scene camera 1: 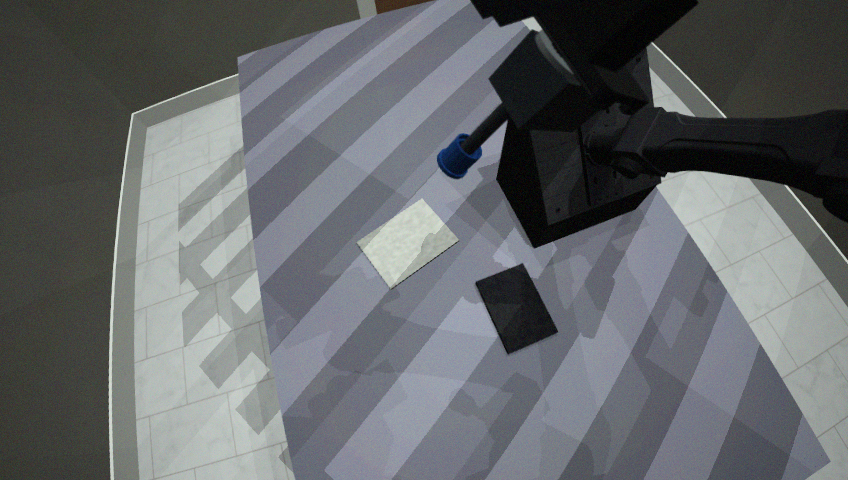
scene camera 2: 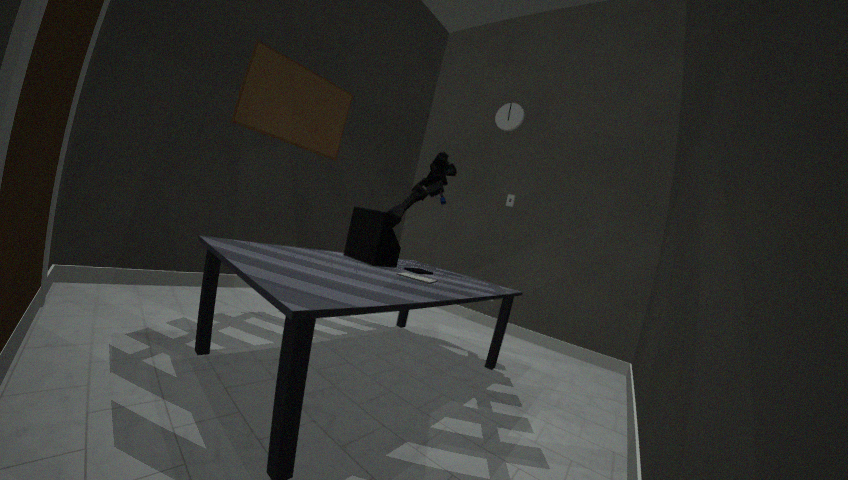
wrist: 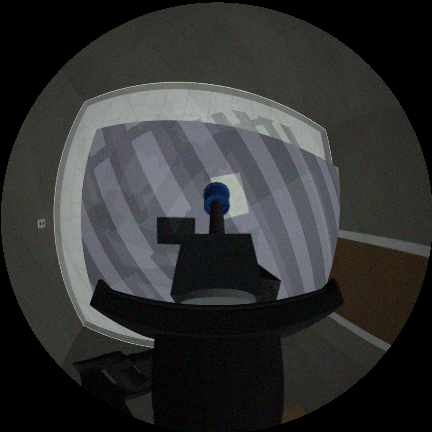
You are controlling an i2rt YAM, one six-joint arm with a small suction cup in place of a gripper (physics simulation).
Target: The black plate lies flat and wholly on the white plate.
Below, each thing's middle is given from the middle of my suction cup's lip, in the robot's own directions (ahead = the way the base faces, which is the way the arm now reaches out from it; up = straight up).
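My suction cup: a fair way past the black plate (scene camera 1: 520,317), a little to the right of it, far above it. White plate (scene camera 1: 403,245): from my suction cup, 50 mm ahead, 130 mm to the right, 390 mm below.
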